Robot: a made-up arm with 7 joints.
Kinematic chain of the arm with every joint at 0, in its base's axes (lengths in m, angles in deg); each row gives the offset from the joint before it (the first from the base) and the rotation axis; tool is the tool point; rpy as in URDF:
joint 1: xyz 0.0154 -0.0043 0.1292 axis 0 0.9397 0.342
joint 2: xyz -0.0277 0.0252 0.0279 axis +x
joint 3: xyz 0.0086 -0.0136 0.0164 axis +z
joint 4: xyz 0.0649 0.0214 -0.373 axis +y
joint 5: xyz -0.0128 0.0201 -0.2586 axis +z
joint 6: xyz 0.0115 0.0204 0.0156 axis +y
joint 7: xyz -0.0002 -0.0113 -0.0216 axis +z
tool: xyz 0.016 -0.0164 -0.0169 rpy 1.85 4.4 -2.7
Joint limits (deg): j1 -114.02..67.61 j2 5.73..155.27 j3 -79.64..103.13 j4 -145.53..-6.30 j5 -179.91..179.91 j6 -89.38..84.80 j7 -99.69..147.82
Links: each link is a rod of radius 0.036 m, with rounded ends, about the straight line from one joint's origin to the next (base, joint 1, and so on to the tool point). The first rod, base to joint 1, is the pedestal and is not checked.
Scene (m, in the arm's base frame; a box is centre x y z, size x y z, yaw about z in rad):
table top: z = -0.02
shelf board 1: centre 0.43 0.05 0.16 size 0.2 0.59 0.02 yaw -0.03
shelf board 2: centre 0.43 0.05 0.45 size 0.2 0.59 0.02 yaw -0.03
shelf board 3: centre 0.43 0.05 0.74 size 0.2 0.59 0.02 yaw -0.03
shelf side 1: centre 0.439 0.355 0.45 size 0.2 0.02 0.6 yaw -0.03
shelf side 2: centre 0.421 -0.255 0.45 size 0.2 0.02 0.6 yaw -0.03
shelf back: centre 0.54 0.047 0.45 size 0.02 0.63 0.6 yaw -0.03
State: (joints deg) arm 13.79 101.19 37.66 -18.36 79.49 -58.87 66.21
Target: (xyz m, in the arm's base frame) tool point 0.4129 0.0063 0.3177
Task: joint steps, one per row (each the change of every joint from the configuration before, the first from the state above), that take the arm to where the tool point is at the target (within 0.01 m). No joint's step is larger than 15 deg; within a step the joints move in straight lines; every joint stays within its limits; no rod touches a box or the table.
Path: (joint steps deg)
1: -2.61 6.61 0.28 -13.45 2.73 -1.50 1.51
2: -2.61 6.61 0.27 -13.46 2.73 -1.51 1.50
3: -2.61 6.61 0.28 -13.45 2.73 -1.50 1.51
4: -2.60 6.61 0.27 -13.45 2.72 -1.51 1.51
5: -2.61 6.61 0.28 -13.46 2.73 -1.50 1.51
6: -2.61 6.61 0.27 -13.45 2.73 -1.51 1.50
7: -2.61 6.61 0.28 -13.45 2.73 -1.50 1.51
8: 9.29 -1.78 -0.51 -6.89 -12.05 1.70 -5.48
9: 9.29 -1.77 -0.51 -6.90 -12.06 1.71 -5.47
10: 9.30 -1.78 -0.52 -6.89 -12.05 1.71 -5.48
11: 9.29 -1.78 -0.51 -6.89 -12.06 1.71 -5.47
12: 3.46 4.95 -0.82 12.40 3.08 0.95 1.26
13: 3.46 4.96 -0.82 12.40 3.09 0.96 1.26
14: 3.46 4.95 -0.82 12.40 3.08 0.95 1.25

